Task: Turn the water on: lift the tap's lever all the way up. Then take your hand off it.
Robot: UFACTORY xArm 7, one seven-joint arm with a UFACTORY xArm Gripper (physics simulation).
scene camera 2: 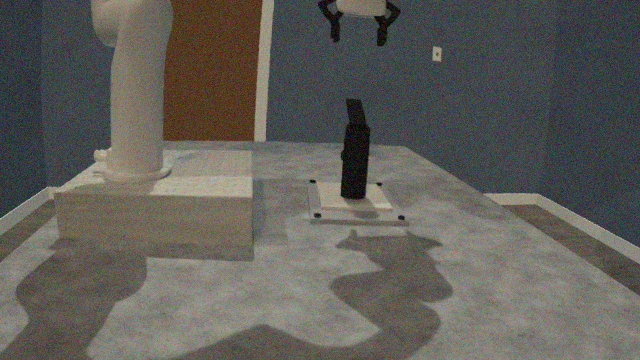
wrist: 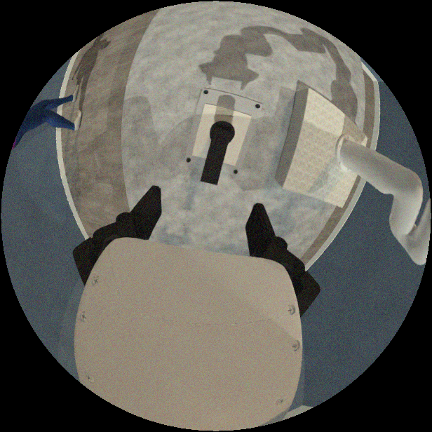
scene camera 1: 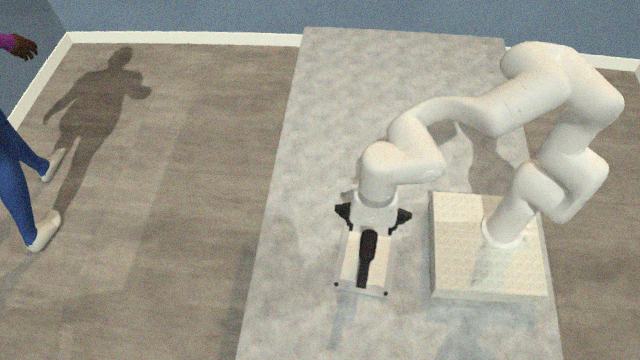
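Pixels of known places: gripper, between the fingertips: (scene camera 2: 358, 43) (scene camera 1: 370, 227); arm's base, origin of its link: (scene camera 2: 137, 172) (scene camera 1: 501, 230).
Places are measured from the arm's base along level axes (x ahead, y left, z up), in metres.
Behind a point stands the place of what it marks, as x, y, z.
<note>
The black tap (scene camera 1: 367, 250) {0.393, 0.170, 0.109} (scene camera 2: 355, 165) {0.388, 0.085, 0.004} (wrist: 221, 132) stands upright on its pale base plate (scene camera 1: 384, 260) {0.337, 0.120, -0.061} (scene camera 2: 325, 202) {0.334, 0.063, -0.061} (wrist: 243, 142). Its lever (scene camera 2: 356, 112) {0.393, 0.142, 0.097} slants steeply upward from the top of the body in the second scene view. My gripper (scene camera 1: 371, 229) {0.394, 0.168, 0.236} (scene camera 2: 358, 42) {0.394, 0.168, 0.236} (wrist: 205, 206) is wide open and empty. It hangs high above the lever's tip, with a clear gap between fingers and lever. In the first scene view the gripper's body and the tap overlap in line of sight, and the far end of the base plate is partly hidden.
The arm's pedestal block (scene camera 1: 452, 260) {0.147, 0.117, 0.000} (scene camera 2: 150, 220) {0.058, -0.120, -0.040} (wrist: 310, 145) stands beside the tap on the grey table (scene camera 1: 300, 320) {0.553, 0.334, -0.075} (scene camera 2: 300, 300) {0.273, -0.261, -0.075} (wrist: 165, 60). A person's legs (scene camera 1: 15, 185) (wrist: 45, 112) show on the floor, off the table's other side. A blue wall stands behind.
</note>
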